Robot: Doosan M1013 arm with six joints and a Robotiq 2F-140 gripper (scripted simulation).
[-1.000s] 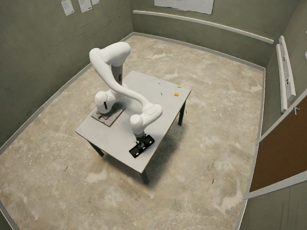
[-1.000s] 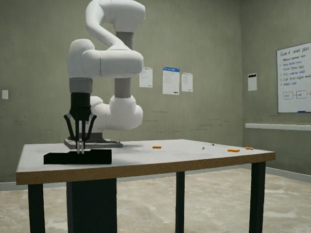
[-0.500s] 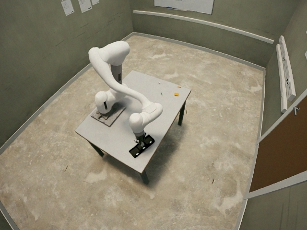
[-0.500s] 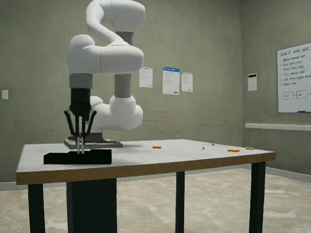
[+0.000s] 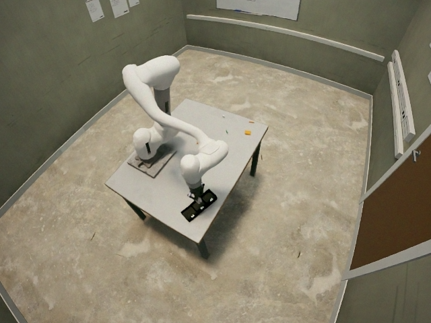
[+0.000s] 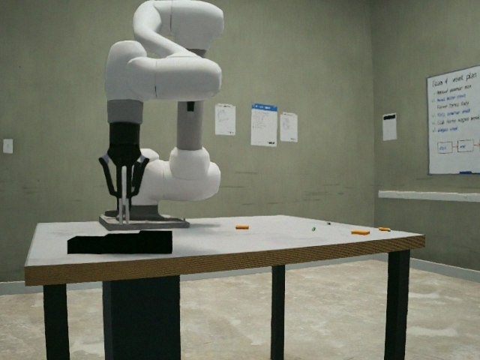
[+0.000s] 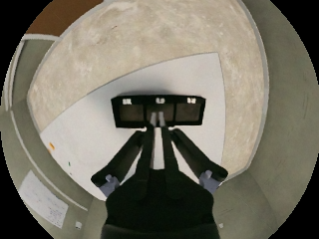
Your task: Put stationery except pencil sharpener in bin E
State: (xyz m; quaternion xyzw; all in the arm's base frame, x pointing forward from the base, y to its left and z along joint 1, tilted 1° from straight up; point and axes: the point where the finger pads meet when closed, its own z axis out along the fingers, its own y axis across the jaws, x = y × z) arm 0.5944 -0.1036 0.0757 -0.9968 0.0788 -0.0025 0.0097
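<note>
Now: the orange object 770 mm to the left of my hand, 100 mm below it and 70 mm behind it. The rest, counted from my hand: black bin 80 mm below, 10 mm to the right; then green piece 680 mm to the left, 220 mm behind, 90 mm below.
</note>
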